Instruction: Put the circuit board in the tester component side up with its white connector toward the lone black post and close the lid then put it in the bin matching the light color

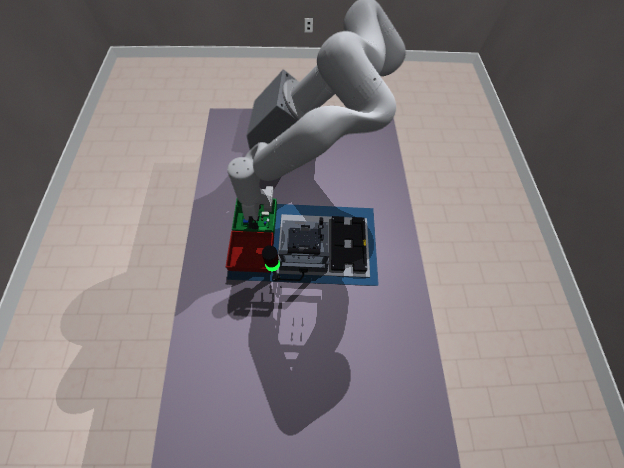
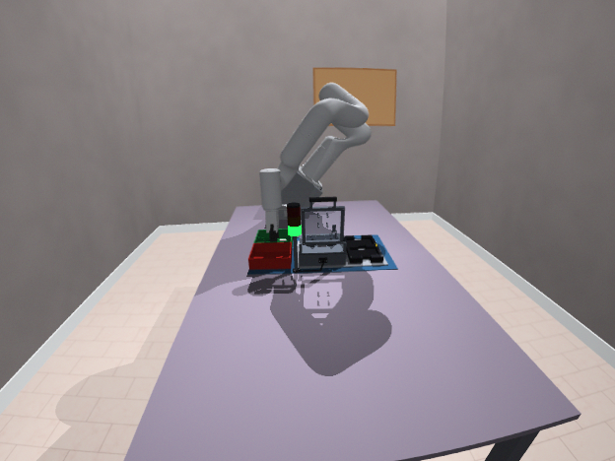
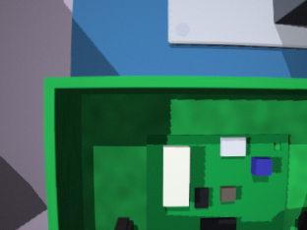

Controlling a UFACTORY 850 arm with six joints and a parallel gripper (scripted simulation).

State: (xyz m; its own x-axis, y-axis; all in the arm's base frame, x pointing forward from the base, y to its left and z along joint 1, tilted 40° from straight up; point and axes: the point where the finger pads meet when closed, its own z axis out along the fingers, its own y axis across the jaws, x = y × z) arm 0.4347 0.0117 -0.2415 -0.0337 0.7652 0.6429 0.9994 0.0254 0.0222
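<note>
My gripper is now 10 mm above the green bin. Round my hand: green circuit board (10 mm below); red bin (150 mm ahead, 10 mm to the left, 10 mm below); tester nest (210 mm to the left, 100 mm ahead, 50 mm above).
</note>
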